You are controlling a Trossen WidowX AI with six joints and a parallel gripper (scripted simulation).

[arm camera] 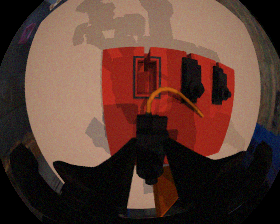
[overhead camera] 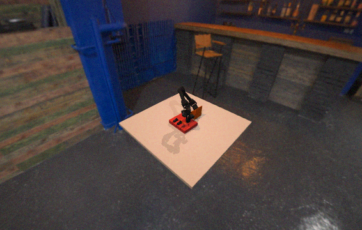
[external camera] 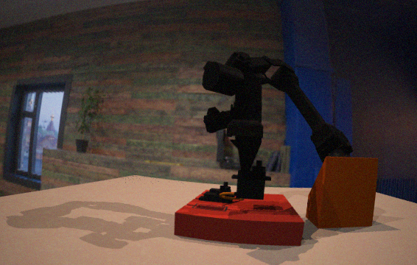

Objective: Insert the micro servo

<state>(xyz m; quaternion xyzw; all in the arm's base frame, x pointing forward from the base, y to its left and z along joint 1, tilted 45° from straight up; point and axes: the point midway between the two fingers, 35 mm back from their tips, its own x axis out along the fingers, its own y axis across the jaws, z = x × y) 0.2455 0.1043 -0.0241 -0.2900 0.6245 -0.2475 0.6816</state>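
Now: gripper tip 4 cm past the red deck, 8 cm to the left of it and 10 cm above it.
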